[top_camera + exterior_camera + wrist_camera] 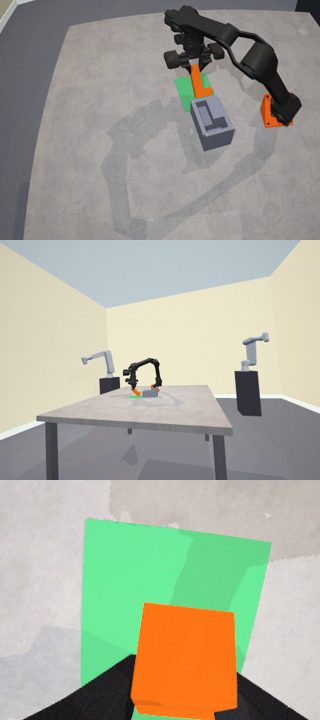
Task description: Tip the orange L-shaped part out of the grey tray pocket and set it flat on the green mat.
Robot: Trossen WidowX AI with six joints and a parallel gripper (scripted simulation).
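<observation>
Right now my gripper tip is 3 cm to the right of the orange L-shaped part, 3 cm above it and 2 cm past it. Round my gripper tip: green mat: 9 cm below, 2 cm to the left.
</observation>
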